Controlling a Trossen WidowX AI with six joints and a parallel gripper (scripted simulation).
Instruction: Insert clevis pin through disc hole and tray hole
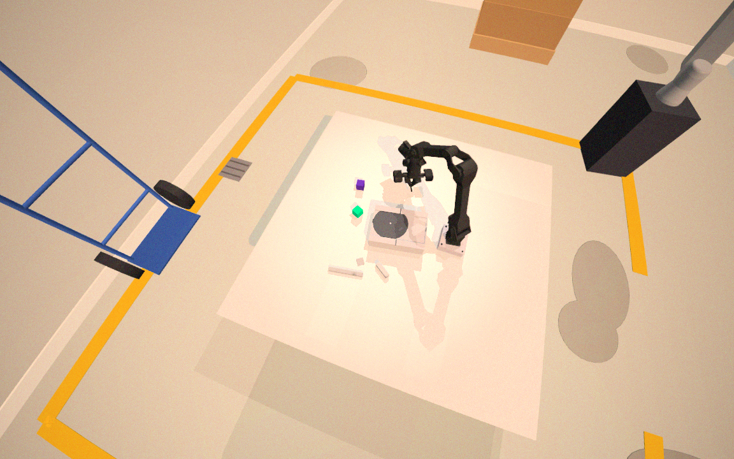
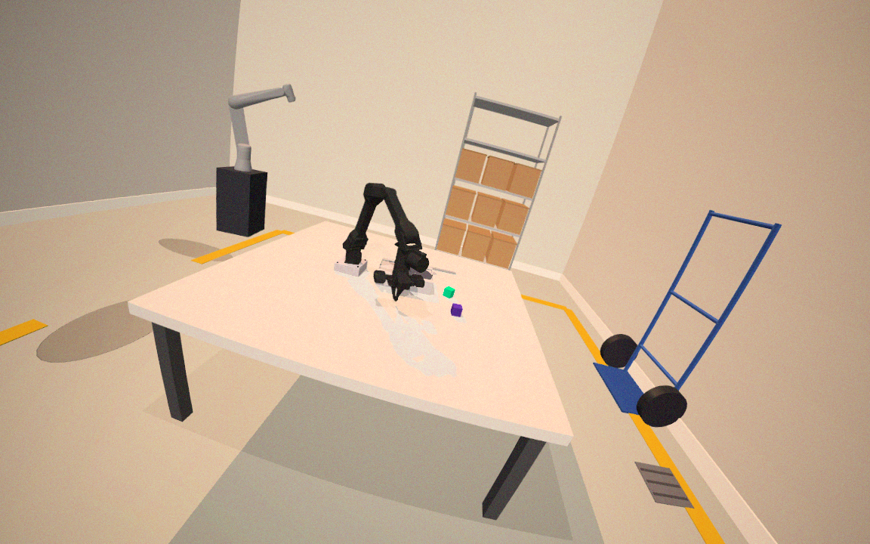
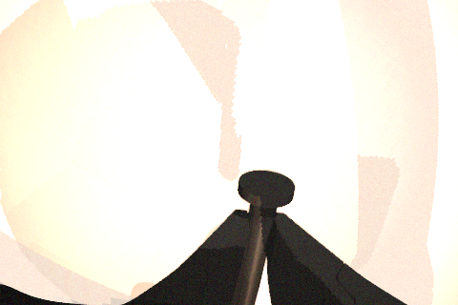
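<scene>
Now: gripper tip 24 cm to the right of the aluminium disc, 7 cm short of it and 3 cm below it. The rest, counted from my gripper tip: pale rimmed tray (25 cm to the left, 3 cm ahead, 1 cm above); purple cube (25 cm ahead, 3 cm to the left, 1 cm below); clevis pin (1 cm to the left, 1 cm above).
</scene>
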